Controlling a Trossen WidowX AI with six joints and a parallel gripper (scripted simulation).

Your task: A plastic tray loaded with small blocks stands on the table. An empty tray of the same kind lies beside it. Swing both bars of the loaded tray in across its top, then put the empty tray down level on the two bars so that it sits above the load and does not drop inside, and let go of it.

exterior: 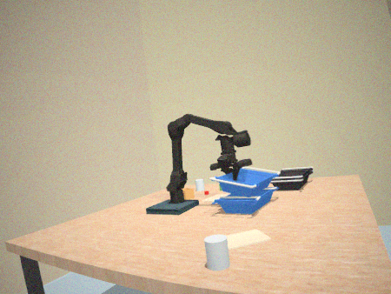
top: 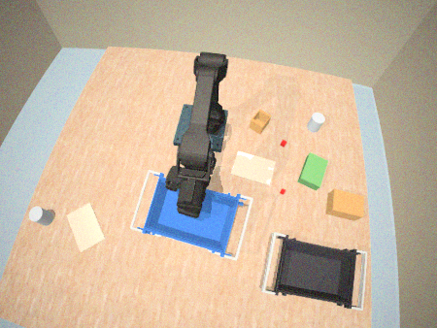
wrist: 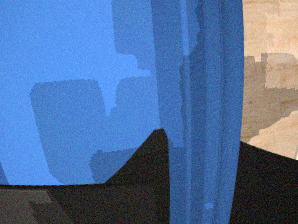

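My gripper tip is 7 cm short of the blue tray and 2 cm below it. Also, from my gripper tip: green block (24 cm behind, 37 cm to the left, 8 cm below); then small brown box (39 cm behind, 12 cm to the left, 9 cm below); then orange box (14 cm behind, 51 cm to the left, 7 cm below).
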